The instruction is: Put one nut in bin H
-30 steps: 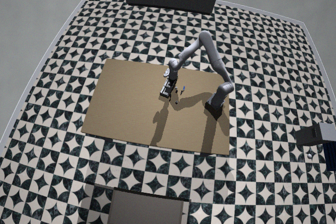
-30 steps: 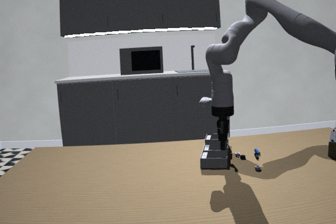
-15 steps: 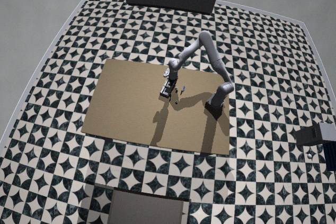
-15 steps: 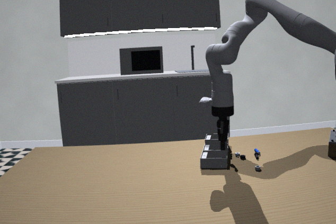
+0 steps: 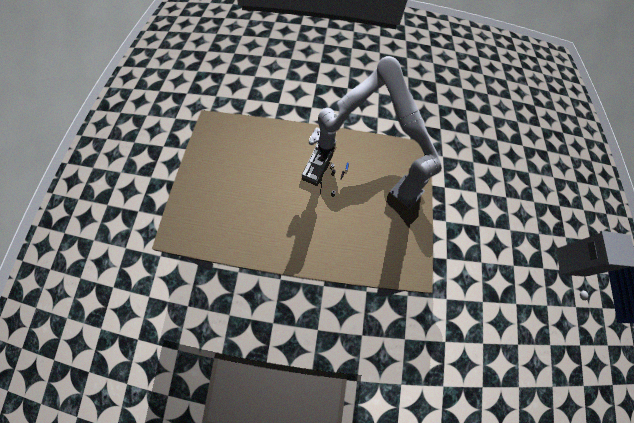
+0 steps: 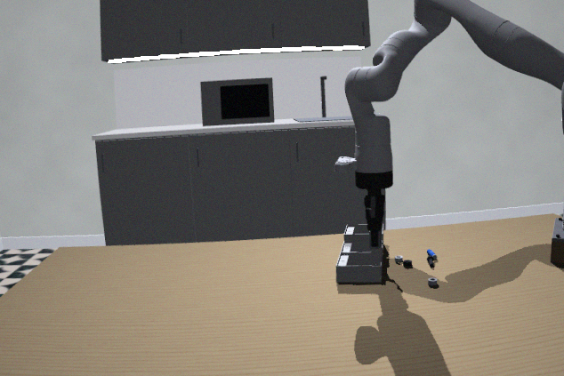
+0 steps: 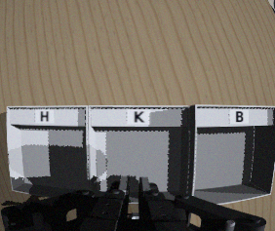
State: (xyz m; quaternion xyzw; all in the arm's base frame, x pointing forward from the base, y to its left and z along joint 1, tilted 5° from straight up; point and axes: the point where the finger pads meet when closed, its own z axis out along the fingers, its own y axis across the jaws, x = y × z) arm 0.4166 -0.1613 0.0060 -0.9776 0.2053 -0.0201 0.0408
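Now: hand 30 mm above the bin marked H, 20 mm short of it and 10 mm to the left of it. Round my hand: black nut: 50 mm to the left, 50 mm below, 50 mm behind; black bolt: 100 mm behind, 60 mm to the left, 40 mm below.
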